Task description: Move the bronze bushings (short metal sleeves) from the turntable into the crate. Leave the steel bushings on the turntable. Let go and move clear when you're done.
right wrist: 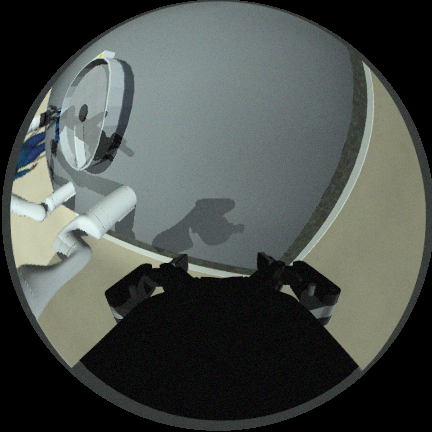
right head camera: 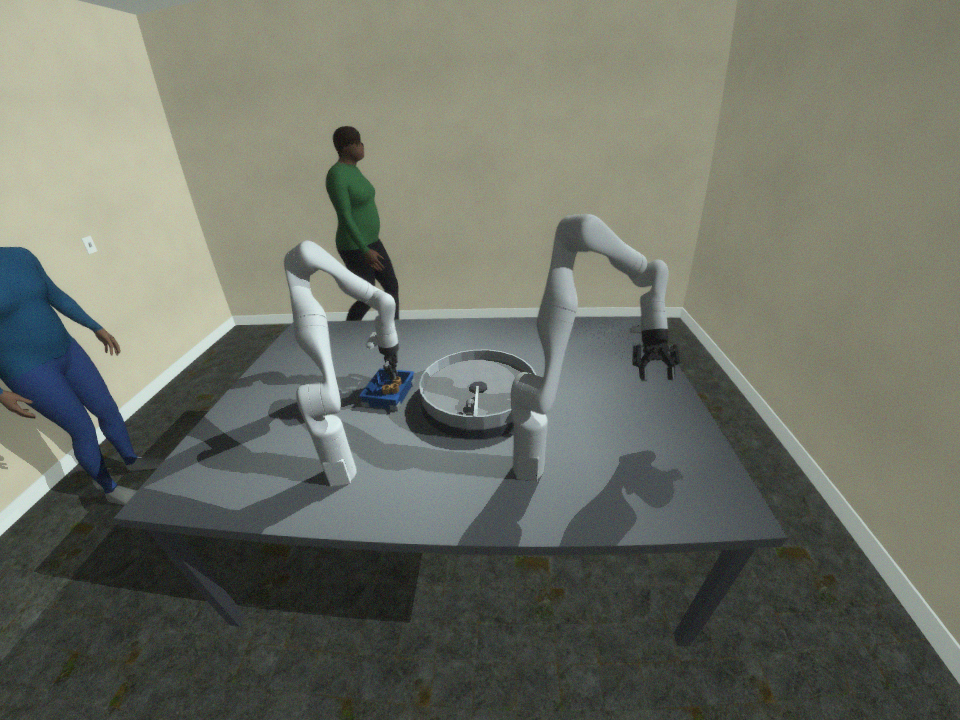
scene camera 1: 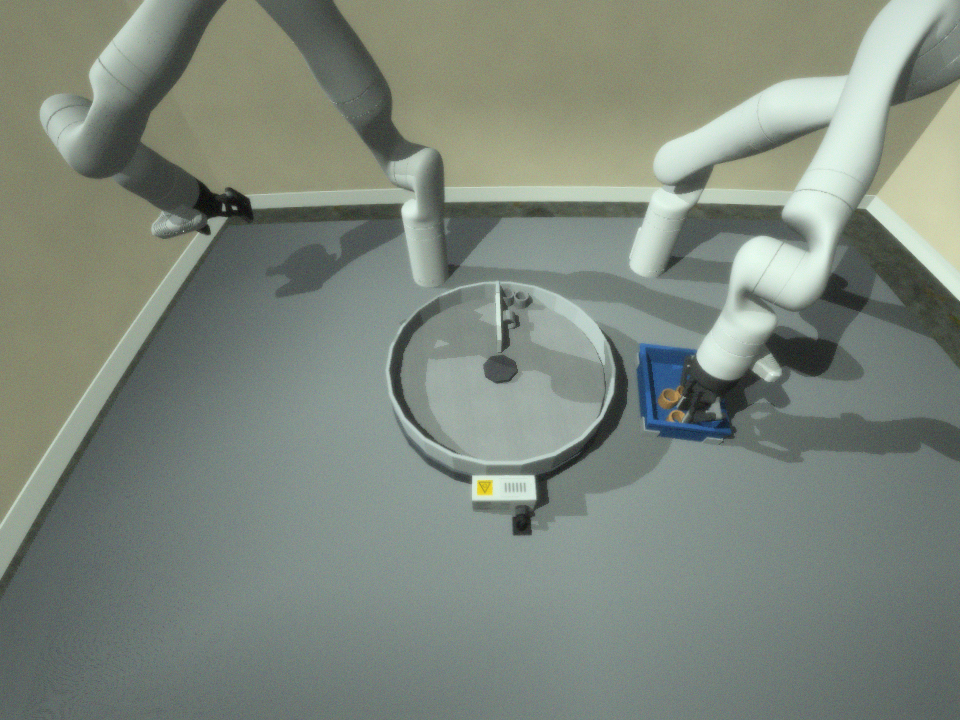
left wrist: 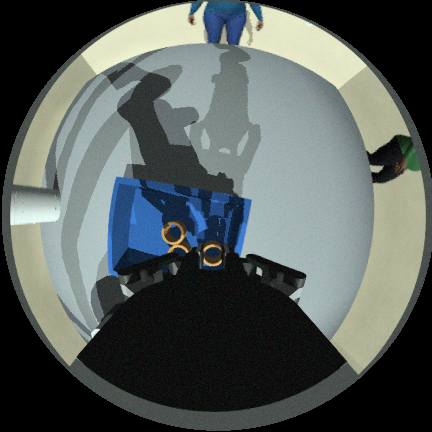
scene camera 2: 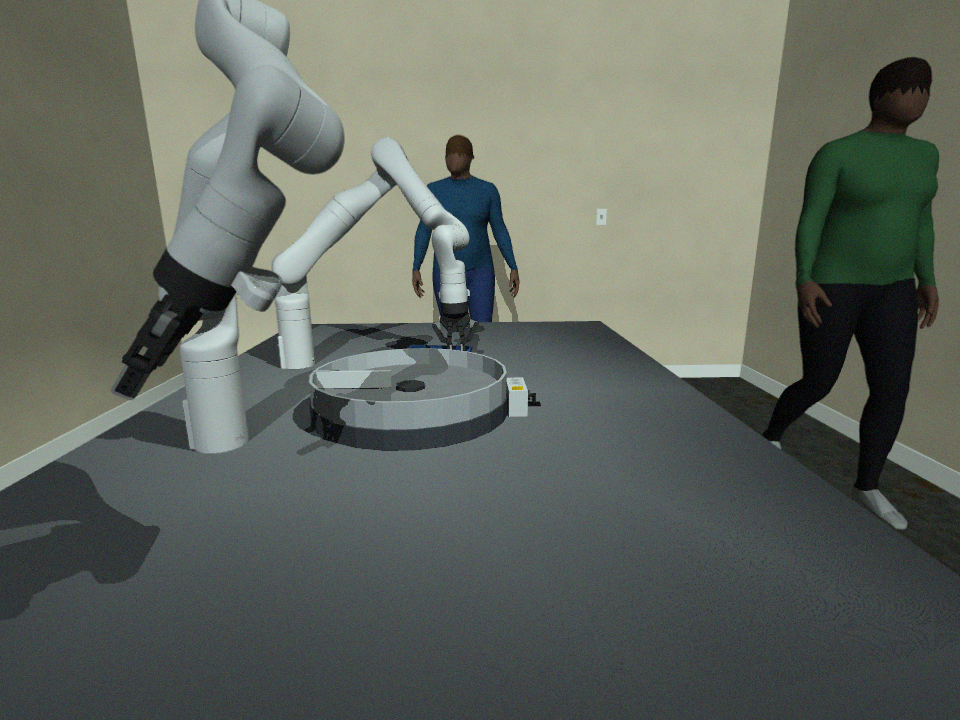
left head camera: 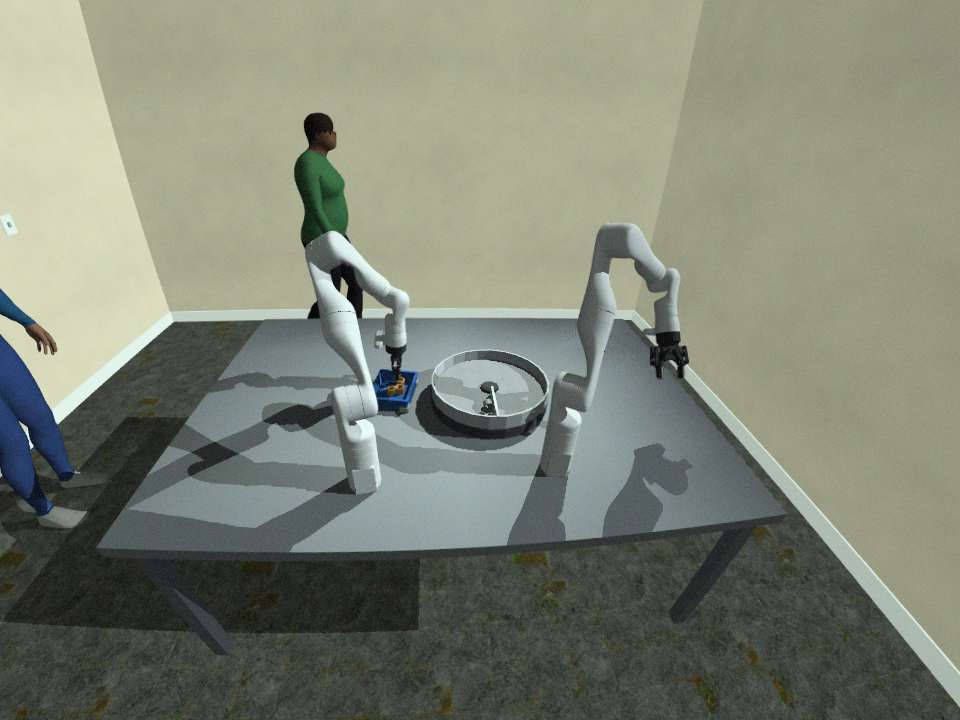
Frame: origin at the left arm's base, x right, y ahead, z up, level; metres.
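Seen in the pictures: left gripper, fingertip midpoint: [right head camera: 393, 377] [scene camera 1: 684, 415] [left wrist: 212, 250] [left head camera: 397, 378]; right gripper, fingertip midpoint: [right wrist: 221, 261] [right head camera: 657, 380] [scene camera 1: 229, 224] [scene camera 2: 138, 377] [left head camera: 671, 378]; left arm's base, origin of the base link: [right wrist: 71, 187] [right head camera: 341, 473] [scene camera 1: 646, 266] [left wrist: 55, 204] [scene camera 2: 298, 365] [left head camera: 365, 480]; right arm's base, origin of the base link: [right wrist: 127, 195] [right head camera: 528, 468] [scene camera 1: 431, 275] [scene camera 2: 222, 443] [left head camera: 554, 465].
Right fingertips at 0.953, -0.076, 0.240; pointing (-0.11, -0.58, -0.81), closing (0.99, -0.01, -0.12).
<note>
Offsets run from my right fingertips to a thing's top centre, as dx, dy, dz. "spot": to the spot under its first point.
The blue crate @(-0.807, +0.466, -0.190) [left head camera: 403, 406] [right head camera: 377, 401] [scene camera 1: 649, 372] holds three bronze bushings. In the left wrist view one bushing @(-0.817, +0.471, -0.210) [left wrist: 164, 233] stands apart from the fingers, another @(-0.784, +0.472, -0.210) [left wrist: 178, 246] is partly hidden, and a third @(-0.775, +0.519, -0.210) [left wrist: 213, 245] lies below the gap between the fingertips. My left gripper [left head camera: 396, 377] [scene camera 1: 701, 418] [left wrist: 212, 250] is partly open, pointing down low inside the crate. Steel bushings [scene camera 1: 521, 297] [left head camera: 489, 403] sit on the turntable [scene camera 1: 504, 467] [left head camera: 496, 422] [scene camera 2: 410, 414] beside its divider. My right gripper [left head camera: 671, 373] [right head camera: 657, 375] [right wrist: 221, 261] is open and empty, high at the table's right side.
The turntable's walled rim is beside the crate. A white box with a yellow label @(spot: -0.421, +0.579, -0.182) [scene camera 1: 504, 488] [scene camera 2: 517, 396] stands against the rim, with a small black part @(spot: -0.438, +0.626, -0.215) [scene camera 1: 521, 521] next to it. A person in green [left head camera: 321, 193] [scene camera 2: 872, 209] and one in blue [scene camera 2: 469, 224] stand beyond the table.
</note>
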